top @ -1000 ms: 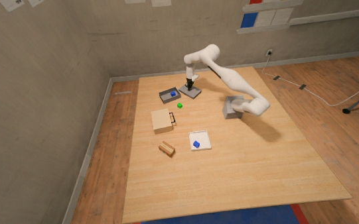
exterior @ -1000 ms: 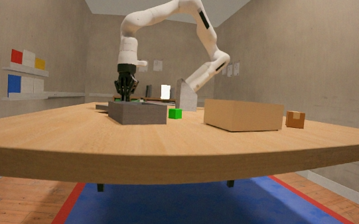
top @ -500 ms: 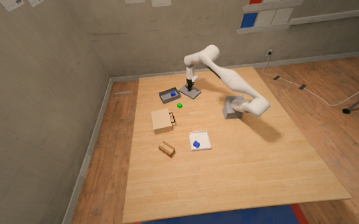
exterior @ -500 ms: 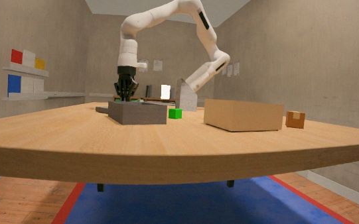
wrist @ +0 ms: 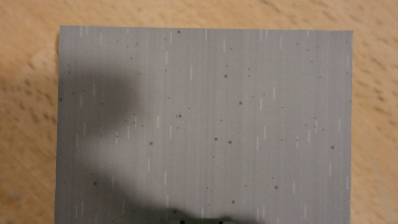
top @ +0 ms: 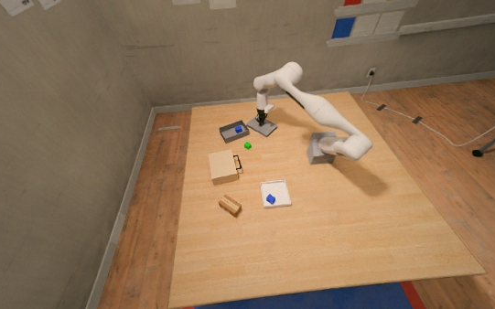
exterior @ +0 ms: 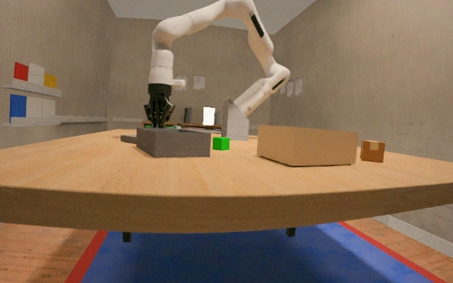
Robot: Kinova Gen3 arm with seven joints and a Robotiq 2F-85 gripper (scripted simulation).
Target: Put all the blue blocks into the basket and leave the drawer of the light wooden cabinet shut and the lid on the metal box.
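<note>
The grey lid is 30 mm below my hand. The rest, counted from my hand: metal box 210 mm ahead, 30 mm to the left, 20 mm below; then green block 170 mm to the left, 140 mm ahead, 20 mm below; then drawer 320 mm to the left, 300 mm ahead, 10 mm below.
</note>
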